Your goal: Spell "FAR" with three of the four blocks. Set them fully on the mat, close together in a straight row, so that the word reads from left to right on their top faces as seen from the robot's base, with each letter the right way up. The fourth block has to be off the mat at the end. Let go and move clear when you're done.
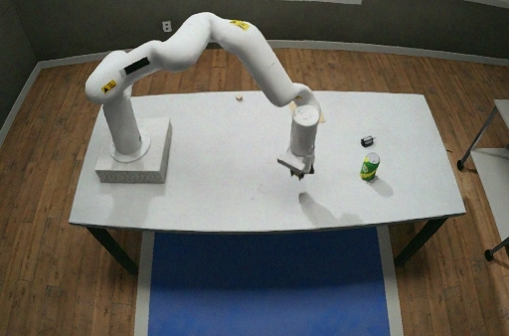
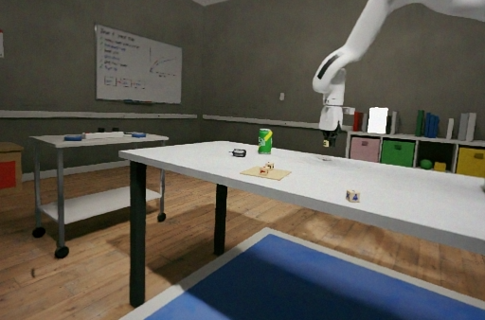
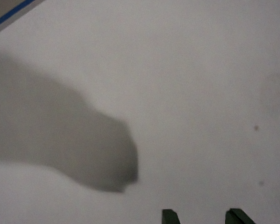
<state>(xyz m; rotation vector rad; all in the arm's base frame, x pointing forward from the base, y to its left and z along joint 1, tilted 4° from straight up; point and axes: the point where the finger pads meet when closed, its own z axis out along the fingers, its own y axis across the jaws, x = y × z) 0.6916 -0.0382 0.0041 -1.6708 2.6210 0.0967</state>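
Now: hand 400 mm to the right of the tan mat, 90 mm above it and 20 mm short of it. Also, from my hand: green soda can (300 mm ahead, 90 mm to the left, 30 mm below); then small black object (310 mm ahead, 260 mm to the left, 80 mm below).
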